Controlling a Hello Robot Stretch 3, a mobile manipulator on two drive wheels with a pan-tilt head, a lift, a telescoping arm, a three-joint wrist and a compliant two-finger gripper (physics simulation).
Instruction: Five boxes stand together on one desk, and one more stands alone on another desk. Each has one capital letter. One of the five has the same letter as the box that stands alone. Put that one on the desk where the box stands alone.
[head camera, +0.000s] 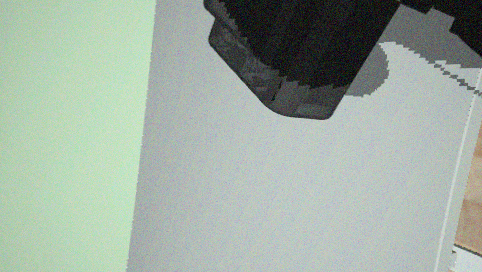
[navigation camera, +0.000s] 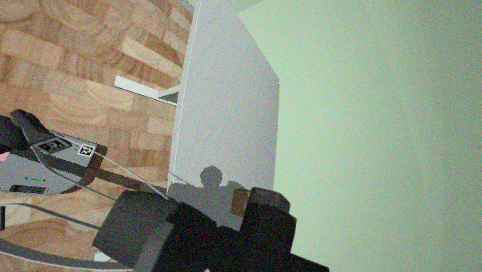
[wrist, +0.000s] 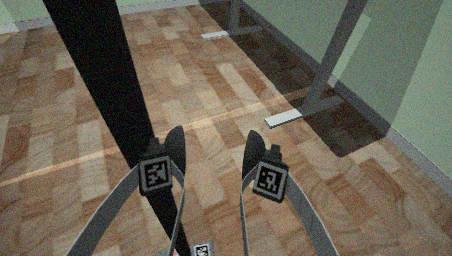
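Frame: origin at the robot's base, x ahead, y left, z up, level; centimetres.
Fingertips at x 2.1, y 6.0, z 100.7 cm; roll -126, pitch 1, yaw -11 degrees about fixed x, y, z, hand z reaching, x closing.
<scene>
Offsets run from my fingertips to a thing's middle. "spot": to the spot under its first point. Level surfaces: height alone.
A brown box @(dx -3.9, dy -56.0, dz -3.1 cm) (navigation camera: 240, 202) stands on the light grey desk @(dz -5.6 cm) (head camera: 280, 200) (navigation camera: 230, 90), partly hidden behind my dark wrist in the navigation view. Its letter does not show. In the head view my dark wrist covers the top of the desk, and no box shows there. My gripper (wrist: 215, 145) is open and empty, with wood floor showing between its fingertips in the wrist view. In the navigation view it reaches out to the left, off the desk's side and above the floor and my base (navigation camera: 60, 172). The box that stands alone cannot be identified in these views.
A pale green wall (head camera: 70, 135) (navigation camera: 370, 150) runs along the desk's far side. White desk feet @(spot: dx +50.3, dy -29.8, dz -98.2 cm) (navigation camera: 136, 88) (wrist: 283, 118) rest on the wood floor @(dz -100.6 cm) (navigation camera: 90, 65) (wrist: 210, 85). A long black mast (wrist: 107, 75) crosses the wrist view's left side.
</scene>
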